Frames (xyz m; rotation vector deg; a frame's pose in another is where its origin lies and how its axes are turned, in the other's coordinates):
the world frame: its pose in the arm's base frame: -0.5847 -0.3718 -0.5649 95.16 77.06 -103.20
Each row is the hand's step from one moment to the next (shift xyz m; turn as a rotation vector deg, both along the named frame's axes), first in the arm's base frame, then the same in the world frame.
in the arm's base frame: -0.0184 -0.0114 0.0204 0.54 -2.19 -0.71
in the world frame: -0.0176 -0.0168 0.0171 -0.23 1.78 1.54
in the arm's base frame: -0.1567 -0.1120 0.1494 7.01 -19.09 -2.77
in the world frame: -0.1331 -0.1260 0.1607 -5.69 15.91 11.65
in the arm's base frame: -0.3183 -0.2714 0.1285 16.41 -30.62 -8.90
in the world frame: -0.1264 -0.1644 0.3853 -6.41 31.30 16.30
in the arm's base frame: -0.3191 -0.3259 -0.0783 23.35 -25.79 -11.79
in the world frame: 0.0430 -0.0556 0.4574 -3.94 35.45 8.78
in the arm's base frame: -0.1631 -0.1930 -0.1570 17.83 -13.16 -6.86
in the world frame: 0.1191 0.0314 0.2708 -2.75 23.00 1.17
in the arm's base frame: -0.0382 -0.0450 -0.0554 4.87 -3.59 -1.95
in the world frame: 0.0449 0.0147 0.0658 -0.68 6.31 0.32
